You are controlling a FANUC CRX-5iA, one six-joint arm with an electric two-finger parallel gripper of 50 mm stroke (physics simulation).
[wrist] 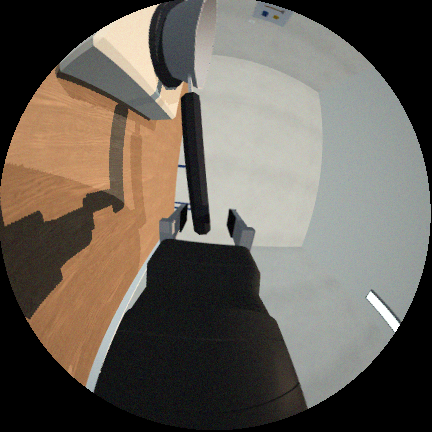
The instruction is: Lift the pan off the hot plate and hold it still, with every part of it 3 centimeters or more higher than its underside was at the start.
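Frame: origin at the arm's base, x ahead, y left, z up, level; centimetres.
Seen in the pictures: gripper, fingertip midpoint: (207,214).
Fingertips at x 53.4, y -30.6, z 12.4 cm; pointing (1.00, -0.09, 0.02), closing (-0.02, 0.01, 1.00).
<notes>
Pixels of each thing's middle, then the offset from my fingertips to it. "spot": a spot on its surface instead. Level surfaces: height alone.
- grey pan, surface spot: (182,42) spot: dx -4.6, dy +19.6, dz -5.2 cm
- pan's long black handle, body centre: (195,163) dx +0.8, dy +5.9, dz -2.1 cm
- wooden table top, surface height: dz -15.0 cm
The grey pan (182,42) is at the top, left of centre, with its pale inside facing right in the view. Its underside is at the black disc of the hot plate (159,47), on a cream and grey body. The pan's long black handle (194,155) runs down toward my gripper (207,214). The gripper is open, its two dark pads on either side of the handle's end, with gaps on both sides. The end is nearer the left finger. Part of the pan and the hot plate is cut off by the round edge of the view.
A wooden table top (75,135) fills the left side, with shadows of the arm and the handle on it. Its pale edge (117,320) runs along the lower left. Blue bars show beyond the table edge behind the handle. A light strip (383,310) is at the lower right.
</notes>
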